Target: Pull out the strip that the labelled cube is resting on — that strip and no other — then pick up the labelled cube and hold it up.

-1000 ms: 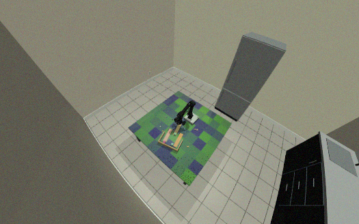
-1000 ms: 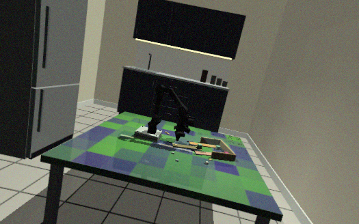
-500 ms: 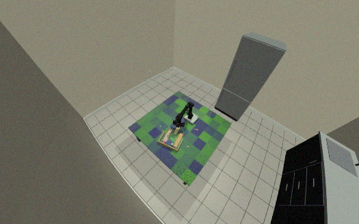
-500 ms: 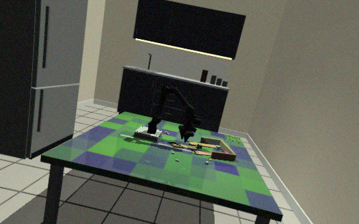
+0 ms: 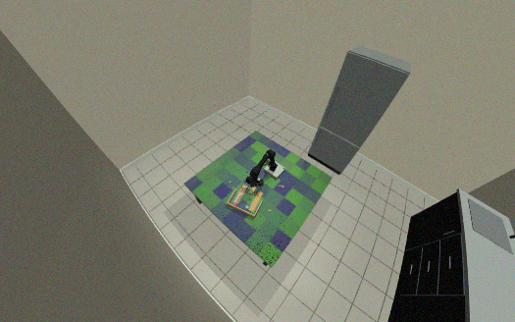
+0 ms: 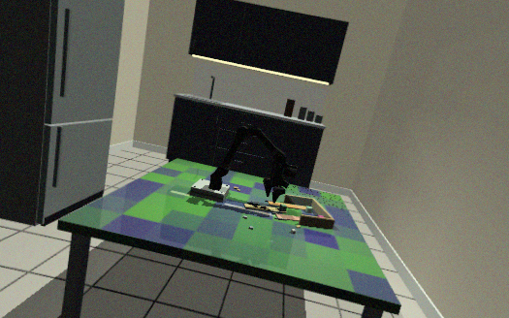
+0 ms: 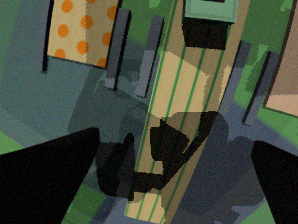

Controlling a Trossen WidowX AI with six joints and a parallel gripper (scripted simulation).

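The orange-dotted strip lies 13 cm ahead of my gripper tip, 12 cm to the left of it and 5 cm below it.
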